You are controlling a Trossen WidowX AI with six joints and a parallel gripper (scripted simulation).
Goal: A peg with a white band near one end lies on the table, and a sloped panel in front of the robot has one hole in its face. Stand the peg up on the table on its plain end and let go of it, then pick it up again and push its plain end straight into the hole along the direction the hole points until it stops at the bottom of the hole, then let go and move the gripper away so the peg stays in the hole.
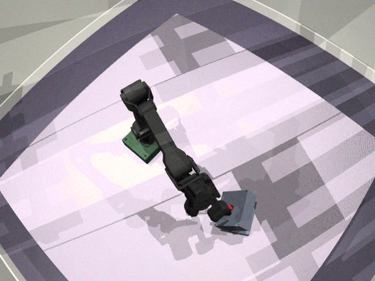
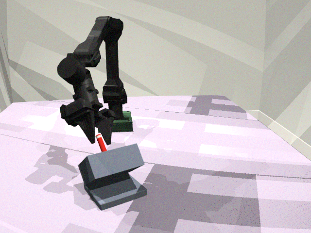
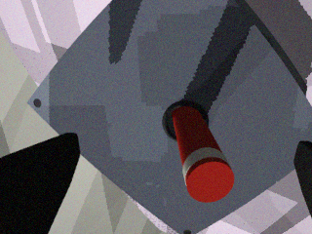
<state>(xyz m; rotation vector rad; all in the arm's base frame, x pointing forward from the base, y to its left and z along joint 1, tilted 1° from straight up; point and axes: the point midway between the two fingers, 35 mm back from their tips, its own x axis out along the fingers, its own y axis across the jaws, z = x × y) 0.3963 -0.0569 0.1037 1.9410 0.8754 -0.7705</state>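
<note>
The red peg is right at my gripper tip. Also, from my gripper tip: flat grey base plate: 5 cm ahead, 2 cm to the left, 11 cm below; then grey sloped panel: 3 cm ahead, 2 cm to the left, 4 cm below.
</note>
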